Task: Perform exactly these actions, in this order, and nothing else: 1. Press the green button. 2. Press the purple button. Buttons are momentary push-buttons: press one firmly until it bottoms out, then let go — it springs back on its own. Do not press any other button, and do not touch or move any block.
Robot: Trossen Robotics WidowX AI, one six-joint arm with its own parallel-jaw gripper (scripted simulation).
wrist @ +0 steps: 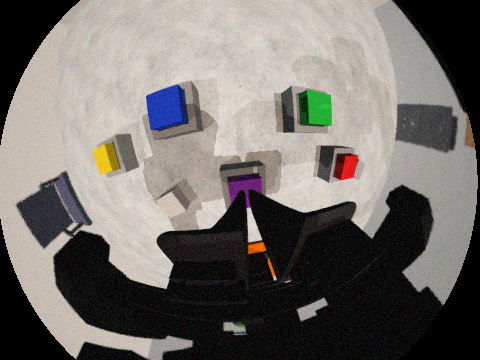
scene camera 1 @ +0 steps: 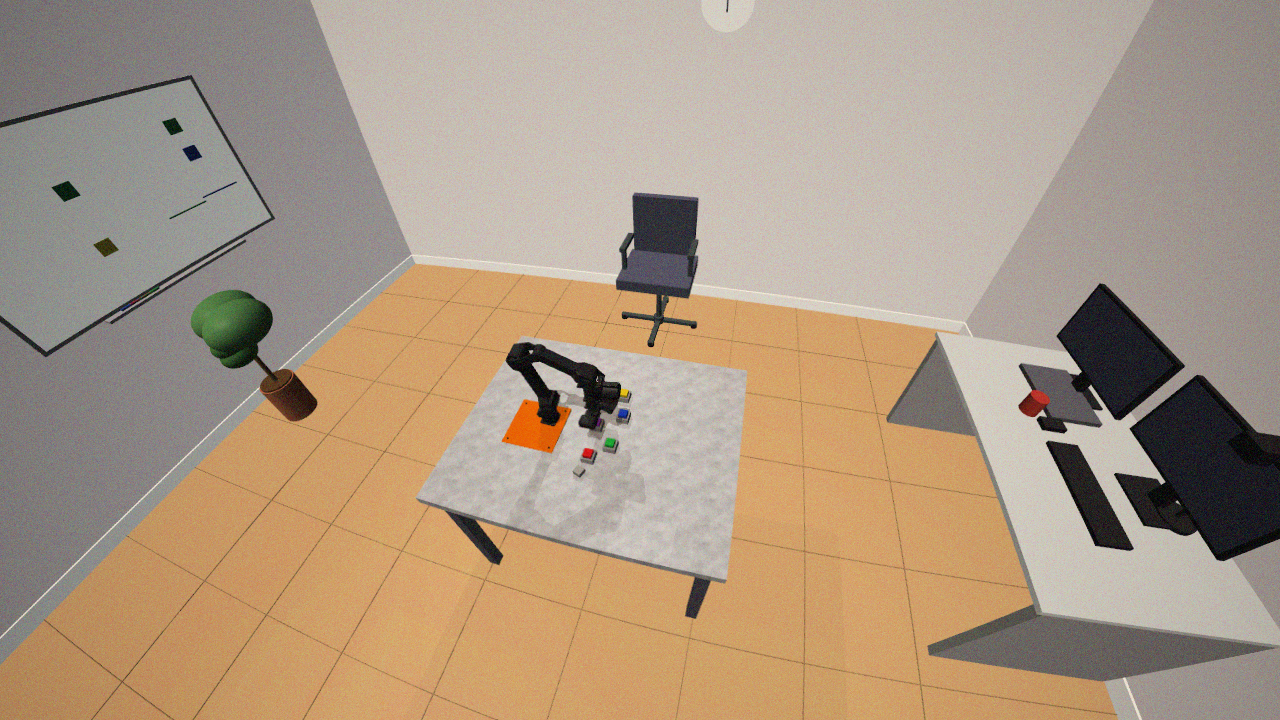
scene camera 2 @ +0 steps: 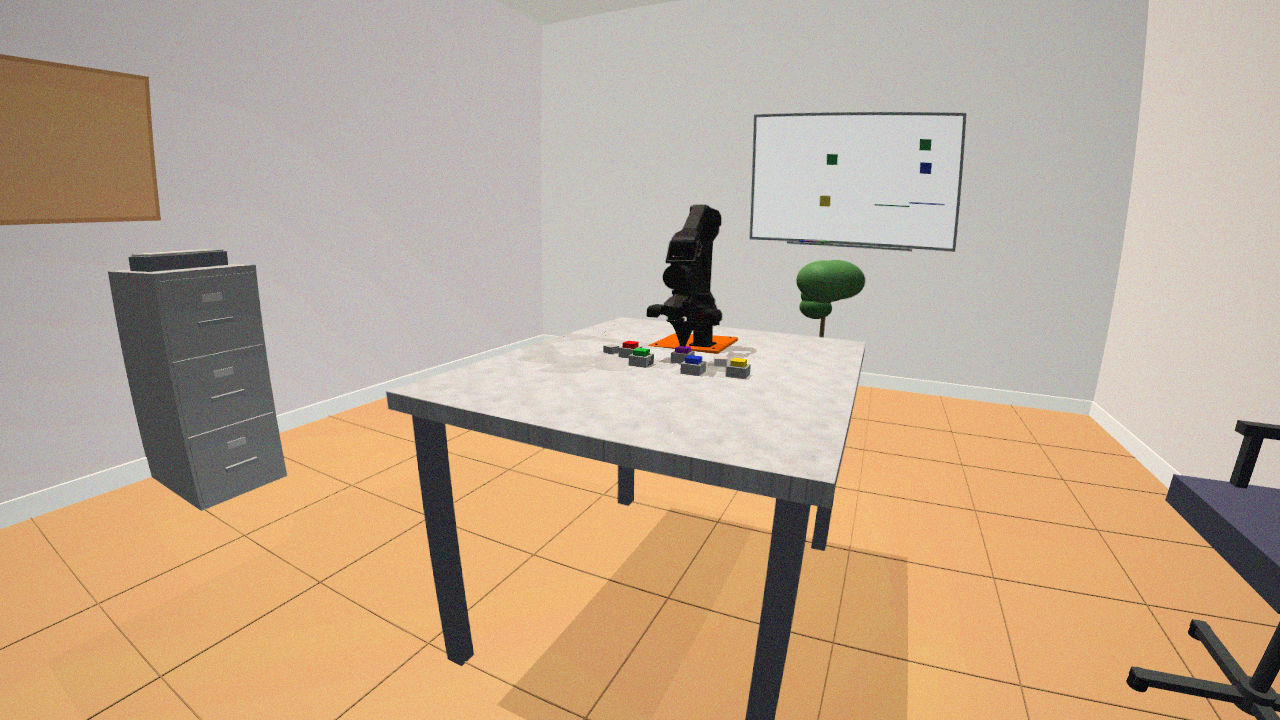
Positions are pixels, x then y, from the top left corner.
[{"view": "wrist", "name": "gripper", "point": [246,194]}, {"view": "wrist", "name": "green button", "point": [316,109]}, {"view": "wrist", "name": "blue button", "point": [166,108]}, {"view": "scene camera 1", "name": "gripper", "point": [596,420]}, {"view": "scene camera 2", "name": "gripper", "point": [682,346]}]
